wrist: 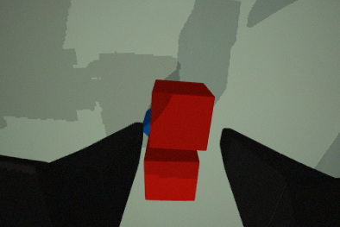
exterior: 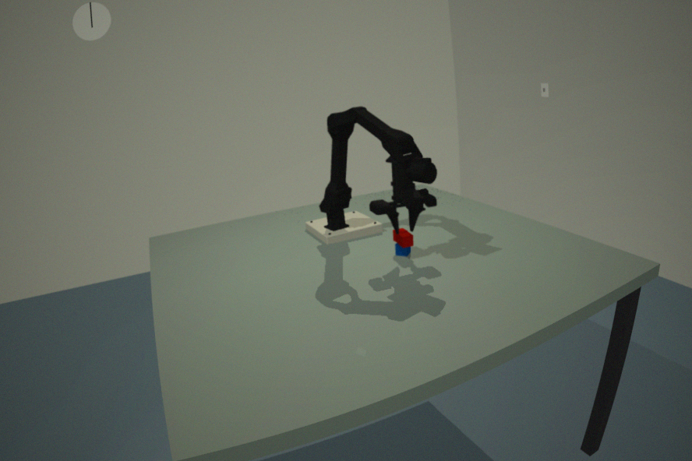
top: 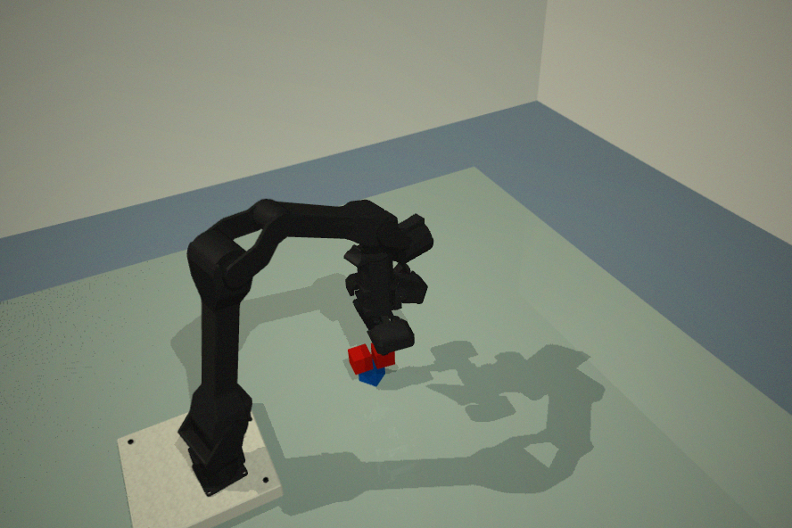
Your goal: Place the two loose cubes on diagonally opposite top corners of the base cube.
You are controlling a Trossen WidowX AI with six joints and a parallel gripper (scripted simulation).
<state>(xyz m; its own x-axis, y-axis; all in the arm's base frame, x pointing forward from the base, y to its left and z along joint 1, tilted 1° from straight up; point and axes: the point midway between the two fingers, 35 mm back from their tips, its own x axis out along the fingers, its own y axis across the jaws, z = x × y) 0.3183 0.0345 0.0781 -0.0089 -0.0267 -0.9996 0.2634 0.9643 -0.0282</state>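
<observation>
Now: the blue base cube 2 cm behind my gripper tip, 1 cm to the left of it and 5 cm below it.
</observation>
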